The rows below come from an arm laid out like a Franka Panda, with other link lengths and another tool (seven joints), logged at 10 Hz.
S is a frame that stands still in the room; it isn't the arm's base.
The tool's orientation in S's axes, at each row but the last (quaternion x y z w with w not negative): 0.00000 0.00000 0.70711 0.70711; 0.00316 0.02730 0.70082 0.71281; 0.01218 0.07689 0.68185 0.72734; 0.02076 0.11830 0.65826 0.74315; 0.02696 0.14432 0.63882 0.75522; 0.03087 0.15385 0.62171 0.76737; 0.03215 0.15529 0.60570 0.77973; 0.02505 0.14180 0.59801 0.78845; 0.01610 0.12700 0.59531 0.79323; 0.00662 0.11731 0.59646 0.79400; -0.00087 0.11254 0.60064 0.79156
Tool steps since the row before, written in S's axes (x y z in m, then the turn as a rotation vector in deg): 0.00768 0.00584 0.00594 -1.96 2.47 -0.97; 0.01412 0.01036 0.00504 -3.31 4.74 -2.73; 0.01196 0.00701 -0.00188 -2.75 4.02 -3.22; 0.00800 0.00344 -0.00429 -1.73 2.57 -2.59; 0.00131 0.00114 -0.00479 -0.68 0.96 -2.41; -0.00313 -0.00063 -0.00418 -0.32 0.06 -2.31; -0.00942 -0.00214 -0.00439 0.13 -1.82 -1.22; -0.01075 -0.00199 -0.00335 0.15 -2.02 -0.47; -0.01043 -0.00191 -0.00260 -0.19 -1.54 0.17; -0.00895 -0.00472 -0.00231 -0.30 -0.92 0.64; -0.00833 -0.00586 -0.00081 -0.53 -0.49 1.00
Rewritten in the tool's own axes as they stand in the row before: 0.00584 -0.00768 0.00594 2.47 1.96 -0.97; 0.01041 -0.01371 0.00599 4.78 3.27 -2.71; 0.00784 -0.01158 0.00029 4.14 2.61 -3.18; 0.00486 -0.00813 -0.00211 2.73 1.54 -2.55; 0.00217 -0.00212 -0.00409 1.28 0.28 -2.34; -0.00034 0.00182 -0.00492 0.46 -0.24 -2.28; -0.00320 0.00719 -0.00711 -1.46 -0.89 -1.37; -0.00387 0.00880 -0.00620 -1.79 -0.81 -0.68; -0.00404 0.00879 -0.00506 -1.54 -0.24 -0.07; -0.00640 0.00675 -0.00460 -1.07 0.11 0.44; -0.00753 0.00618 -0.00307 -0.78 0.50 0.81
